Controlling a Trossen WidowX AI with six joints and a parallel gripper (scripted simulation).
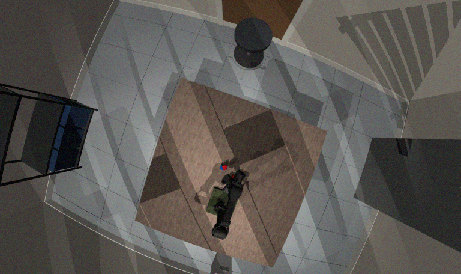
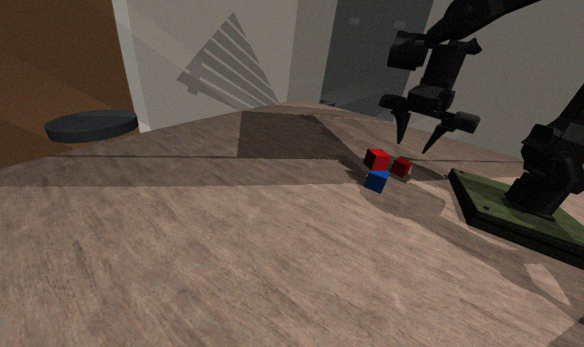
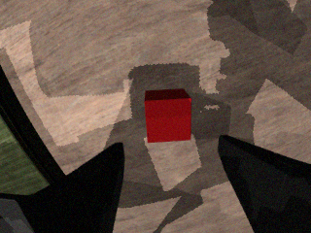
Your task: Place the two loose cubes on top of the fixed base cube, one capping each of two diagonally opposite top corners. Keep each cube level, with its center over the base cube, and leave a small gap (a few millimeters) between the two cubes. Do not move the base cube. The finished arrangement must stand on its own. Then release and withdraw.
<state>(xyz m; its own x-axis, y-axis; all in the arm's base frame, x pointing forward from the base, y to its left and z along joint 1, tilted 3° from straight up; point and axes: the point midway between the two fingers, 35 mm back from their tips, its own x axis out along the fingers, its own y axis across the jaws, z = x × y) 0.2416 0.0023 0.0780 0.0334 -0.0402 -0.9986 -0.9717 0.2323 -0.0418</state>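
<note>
My gripper tip is 110 mm to the right of the blue cube, 50 mm above it and 40 mm short of it.
</note>
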